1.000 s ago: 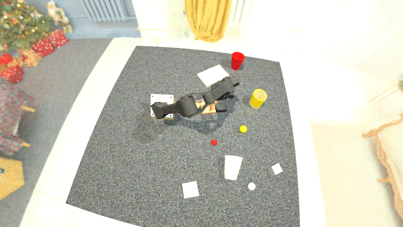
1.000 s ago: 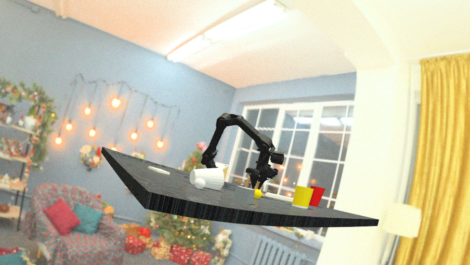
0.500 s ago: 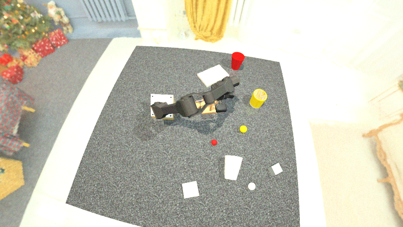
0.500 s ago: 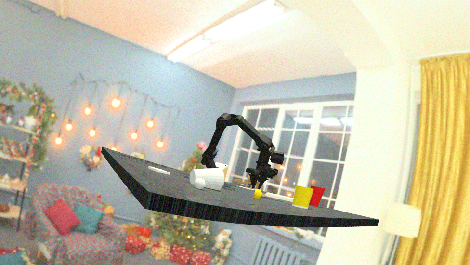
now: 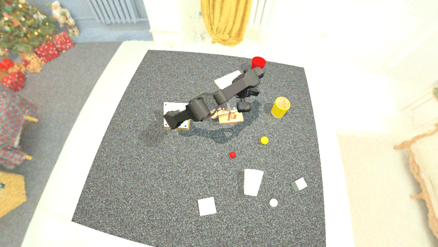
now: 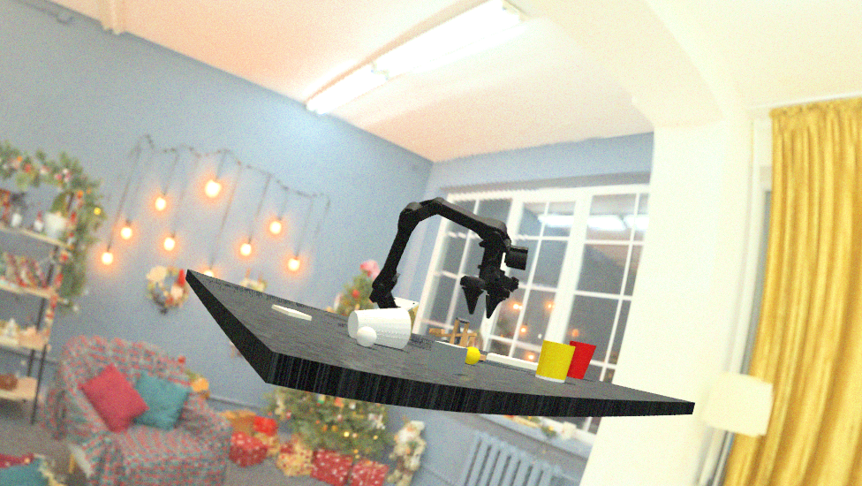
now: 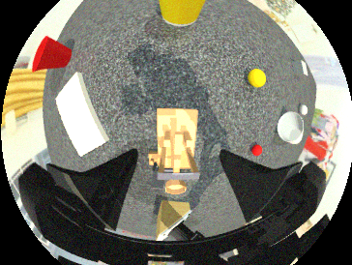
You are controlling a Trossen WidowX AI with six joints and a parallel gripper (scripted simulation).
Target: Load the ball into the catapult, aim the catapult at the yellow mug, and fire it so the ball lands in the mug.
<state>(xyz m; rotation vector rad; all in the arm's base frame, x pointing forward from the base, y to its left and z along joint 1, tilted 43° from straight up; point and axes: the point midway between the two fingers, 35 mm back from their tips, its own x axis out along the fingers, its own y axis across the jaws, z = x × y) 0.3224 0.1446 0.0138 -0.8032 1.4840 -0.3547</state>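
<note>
My gripper tip is now 24 cm to the left of the red ball and 11 cm above it. The rest, counted from my gripper tip: yellow ball 17 cm ahead, 14 cm to the right, 10 cm below; wooden catapult 7 cm behind, 1 cm to the right, 7 cm below; yellow mug 26 cm ahead, 7 cm to the left, 10 cm below.
</note>
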